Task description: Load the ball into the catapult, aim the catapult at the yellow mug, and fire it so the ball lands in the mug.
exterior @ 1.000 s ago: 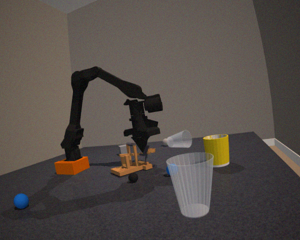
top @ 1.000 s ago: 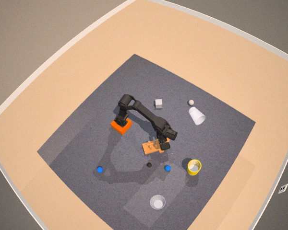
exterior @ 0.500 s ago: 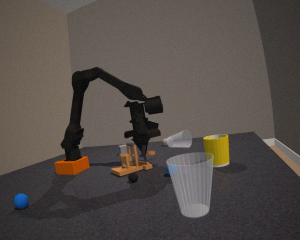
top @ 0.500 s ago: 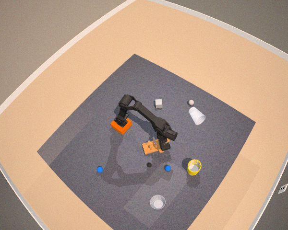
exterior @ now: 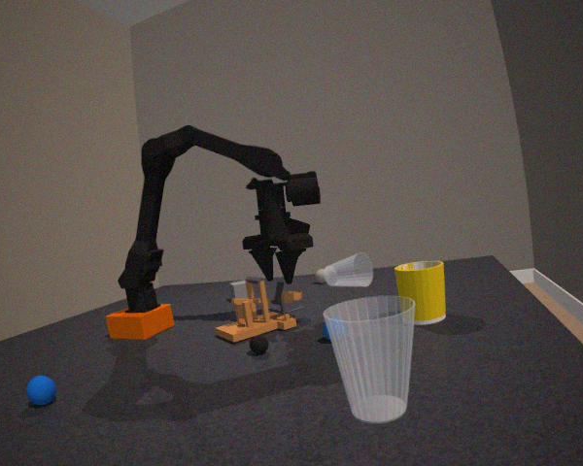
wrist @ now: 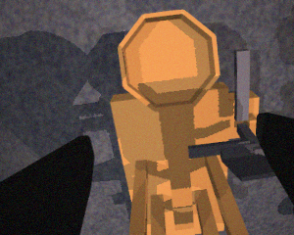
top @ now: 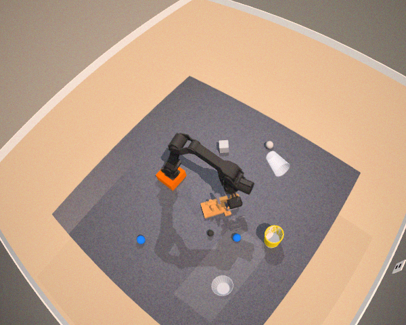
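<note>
The wooden catapult is 1 cm behind my gripper tip, 4 cm to the right of it and 3 cm below it. Also, from my gripper tip: black ball: 2 cm ahead, 19 cm to the right, 7 cm below; yellow mug: 29 cm ahead, 5 cm to the right, 6 cm below; grey cube: 21 cm behind, 25 cm to the left, 6 cm below.
</note>
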